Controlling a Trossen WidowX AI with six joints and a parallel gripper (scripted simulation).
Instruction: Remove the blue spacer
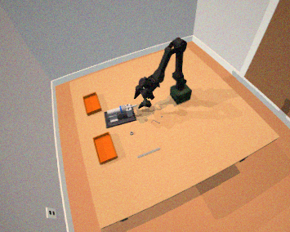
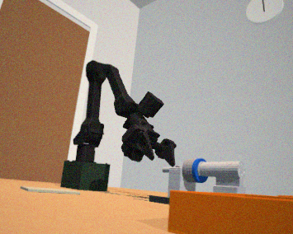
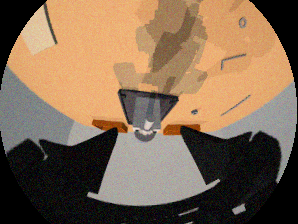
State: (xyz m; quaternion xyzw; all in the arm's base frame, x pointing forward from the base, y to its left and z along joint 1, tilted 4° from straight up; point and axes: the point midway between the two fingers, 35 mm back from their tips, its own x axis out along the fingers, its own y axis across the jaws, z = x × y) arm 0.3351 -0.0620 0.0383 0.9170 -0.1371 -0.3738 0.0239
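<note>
Right now my gripper tip is 9 cm short of the grey shaft, 3 cm to the left of it and 2 cm above it. Also, from my gripper tip: blue spacer: 11 cm ahead, 4 cm to the right, 2 cm below; then grey spacer: 10 cm ahead, 3 cm to the right, 2 cm below; then fixture: 14 cm ahead, 5 cm to the right, 5 cm below.
</note>
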